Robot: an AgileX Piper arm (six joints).
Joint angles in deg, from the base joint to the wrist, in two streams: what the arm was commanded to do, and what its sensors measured. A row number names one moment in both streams.
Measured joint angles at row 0: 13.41, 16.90, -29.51, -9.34, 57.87, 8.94
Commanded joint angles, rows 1 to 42: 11.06, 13.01, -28.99, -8.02, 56.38, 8.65; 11.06, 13.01, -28.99, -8.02, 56.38, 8.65; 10.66, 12.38, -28.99, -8.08, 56.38, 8.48; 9.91, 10.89, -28.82, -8.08, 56.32, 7.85; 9.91, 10.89, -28.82, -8.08, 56.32, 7.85; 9.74, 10.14, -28.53, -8.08, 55.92, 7.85; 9.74, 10.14, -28.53, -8.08, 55.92, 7.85; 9.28, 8.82, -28.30, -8.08, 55.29, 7.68; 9.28, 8.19, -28.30, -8.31, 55.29, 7.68; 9.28, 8.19, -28.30, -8.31, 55.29, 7.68; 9.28, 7.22, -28.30, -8.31, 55.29, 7.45; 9.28, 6.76, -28.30, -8.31, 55.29, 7.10; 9.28, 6.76, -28.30, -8.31, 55.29, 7.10; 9.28, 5.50, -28.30, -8.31, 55.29, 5.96; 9.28, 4.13, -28.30, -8.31, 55.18, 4.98; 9.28, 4.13, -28.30, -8.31, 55.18, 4.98; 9.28, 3.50, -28.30, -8.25, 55.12, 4.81; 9.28, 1.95, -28.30, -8.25, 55.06, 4.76; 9.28, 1.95, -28.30, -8.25, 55.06, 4.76; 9.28, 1.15, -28.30, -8.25, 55.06, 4.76; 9.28, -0.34, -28.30, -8.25, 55.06, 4.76; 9.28, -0.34, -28.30, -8.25, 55.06, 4.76; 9.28, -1.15, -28.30, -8.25, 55.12, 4.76; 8.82, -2.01, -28.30, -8.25, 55.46, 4.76; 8.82, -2.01, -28.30, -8.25, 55.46, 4.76; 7.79, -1.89, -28.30, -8.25, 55.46, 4.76; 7.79, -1.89, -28.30, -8.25, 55.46, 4.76; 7.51, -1.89, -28.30, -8.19, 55.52, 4.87; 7.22, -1.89, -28.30, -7.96, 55.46, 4.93; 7.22, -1.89, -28.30, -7.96, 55.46, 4.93; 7.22, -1.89, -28.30, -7.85, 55.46, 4.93; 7.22, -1.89, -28.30, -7.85, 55.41, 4.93; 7.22, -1.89, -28.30, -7.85, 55.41, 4.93; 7.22, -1.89, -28.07, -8.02, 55.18, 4.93; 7.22, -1.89, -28.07, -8.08, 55.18, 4.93; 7.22, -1.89, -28.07, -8.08, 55.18, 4.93; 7.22, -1.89, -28.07, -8.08, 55.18, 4.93; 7.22, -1.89, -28.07, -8.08, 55.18, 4.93; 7.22, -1.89, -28.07, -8.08, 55.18, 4.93; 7.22, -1.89, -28.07, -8.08, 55.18, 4.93; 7.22, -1.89, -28.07, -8.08, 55.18, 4.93; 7.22, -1.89, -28.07, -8.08, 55.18, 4.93
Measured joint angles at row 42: 7.62, -0.29, -28.07, -8.02, 55.52, 5.50
